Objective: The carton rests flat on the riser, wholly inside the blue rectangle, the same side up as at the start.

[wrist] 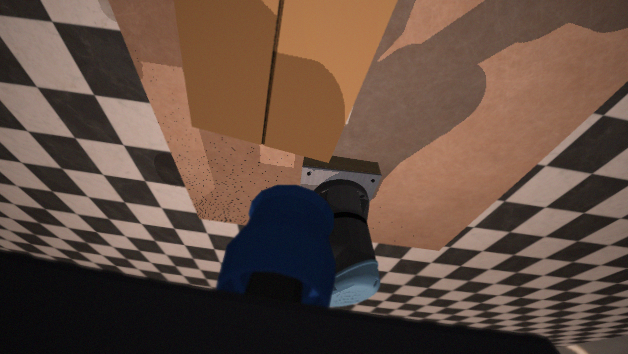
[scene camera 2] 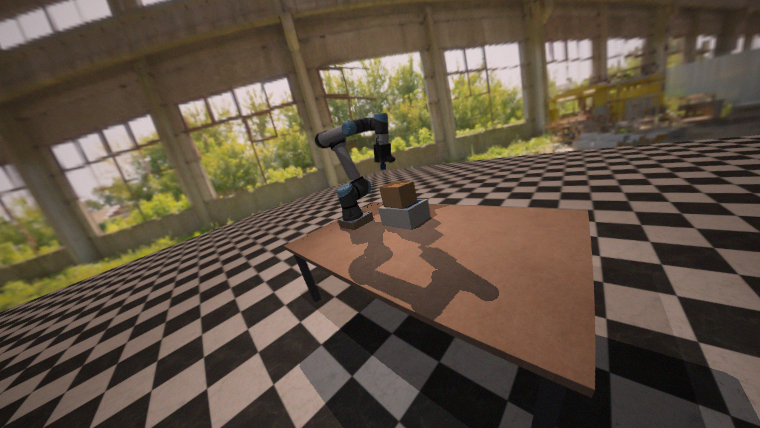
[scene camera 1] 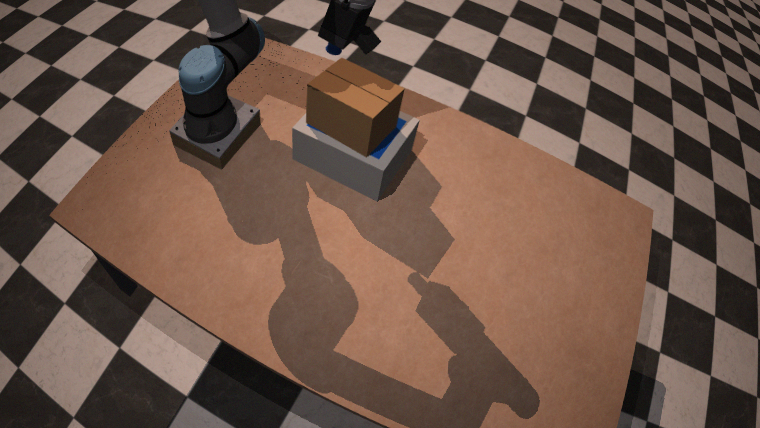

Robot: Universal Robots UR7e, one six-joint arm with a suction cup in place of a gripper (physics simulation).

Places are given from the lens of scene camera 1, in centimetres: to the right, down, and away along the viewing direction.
brown carton (scene camera 1: 351, 104): -6, -24, 104
grey riser (scene camera 1: 370, 176): -2, -9, 116
